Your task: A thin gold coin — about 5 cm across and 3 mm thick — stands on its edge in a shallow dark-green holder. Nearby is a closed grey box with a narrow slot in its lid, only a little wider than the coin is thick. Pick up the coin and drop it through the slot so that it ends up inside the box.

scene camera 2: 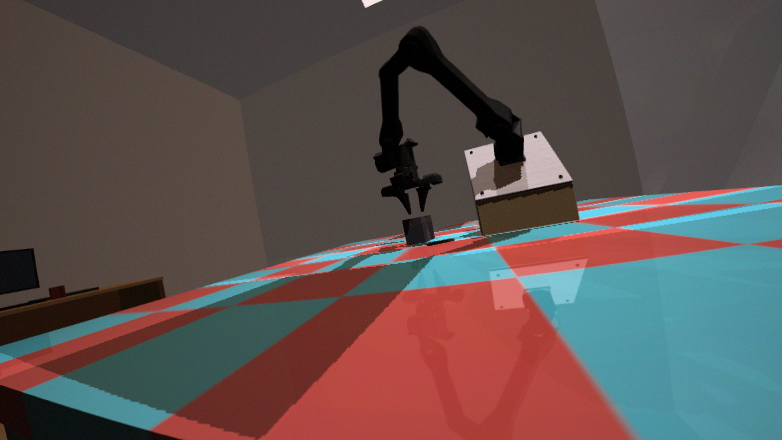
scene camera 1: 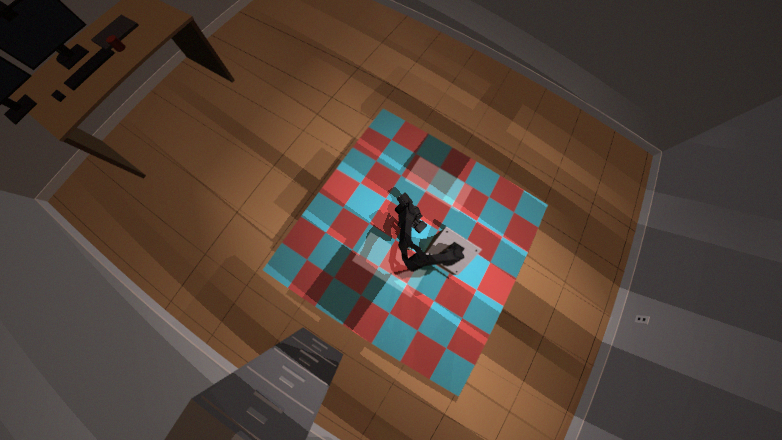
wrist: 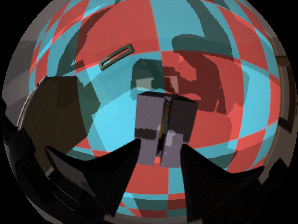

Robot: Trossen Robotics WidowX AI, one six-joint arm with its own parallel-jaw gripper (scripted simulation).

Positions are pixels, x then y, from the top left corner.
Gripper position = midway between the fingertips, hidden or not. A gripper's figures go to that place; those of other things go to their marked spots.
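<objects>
My gripper (wrist: pixel 161 145) is 10 cm from the lens, and there's a grey box (wrist: pixel 149 107) that's 10 cm from the lens as well.
</objects>
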